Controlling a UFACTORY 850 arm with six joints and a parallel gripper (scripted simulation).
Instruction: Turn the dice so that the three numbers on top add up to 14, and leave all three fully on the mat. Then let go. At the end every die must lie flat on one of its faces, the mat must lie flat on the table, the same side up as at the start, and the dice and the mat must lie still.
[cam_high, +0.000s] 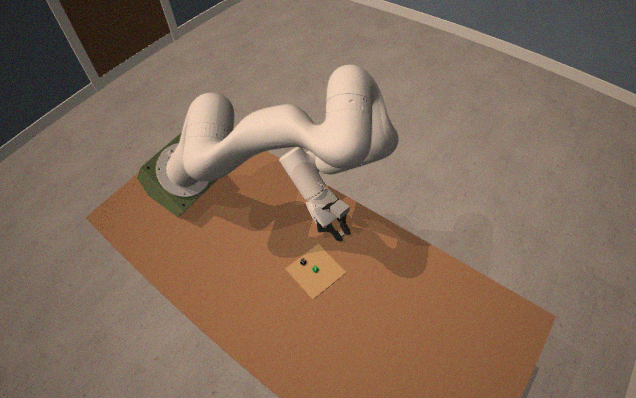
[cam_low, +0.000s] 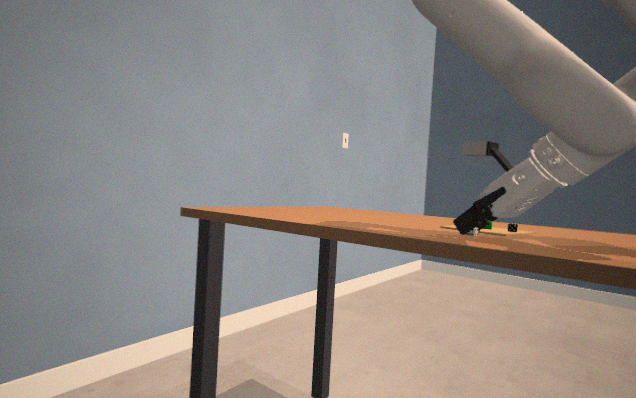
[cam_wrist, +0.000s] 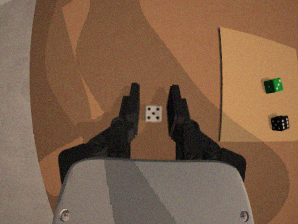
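My hand is 20 mm above the white die. Also, from my hand: black die (150 mm to the right, 50 mm behind, 10 mm below); then green die (150 mm to the right, 10 mm below, 10 mm behind); then mat (150 mm to the right, 20 mm below, 10 mm behind).
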